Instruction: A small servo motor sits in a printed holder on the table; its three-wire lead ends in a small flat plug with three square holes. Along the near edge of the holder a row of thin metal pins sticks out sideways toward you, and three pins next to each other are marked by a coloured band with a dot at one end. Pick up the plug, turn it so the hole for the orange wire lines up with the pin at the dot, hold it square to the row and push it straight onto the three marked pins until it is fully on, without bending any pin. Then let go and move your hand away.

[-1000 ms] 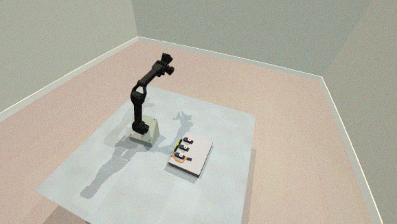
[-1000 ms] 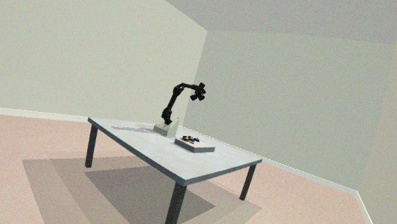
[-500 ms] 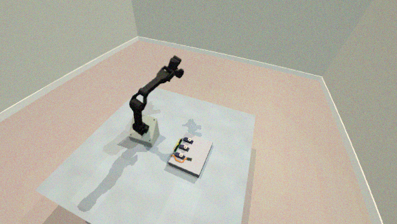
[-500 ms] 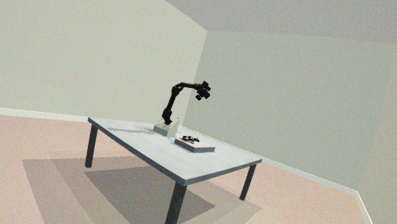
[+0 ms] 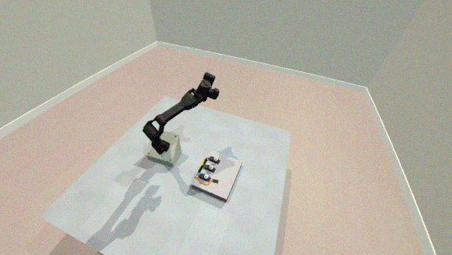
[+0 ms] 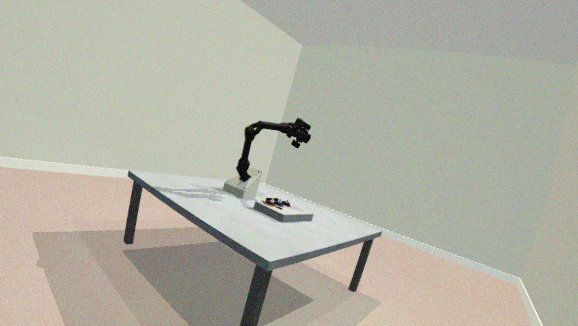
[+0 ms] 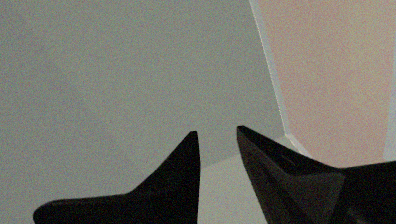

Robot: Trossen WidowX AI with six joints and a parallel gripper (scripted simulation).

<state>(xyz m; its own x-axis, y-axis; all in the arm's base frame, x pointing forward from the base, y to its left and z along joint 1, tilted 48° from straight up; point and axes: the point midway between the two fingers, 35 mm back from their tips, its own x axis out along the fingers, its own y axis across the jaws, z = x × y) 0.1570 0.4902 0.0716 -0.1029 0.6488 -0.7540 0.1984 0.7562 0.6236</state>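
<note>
Right now the yellow patch is 45 cm below my gripper tip, 30 cm to the right of it and 9 cm ahead of it. Round my gripper tip: black pin header (46 cm below, 30 cm to the right, 9 cm ahead); then holder plate (50 cm below, 30 cm to the right, 25 cm ahead); then green strip (47 cm below, 30 cm to the right, 9 cm ahead).
</note>
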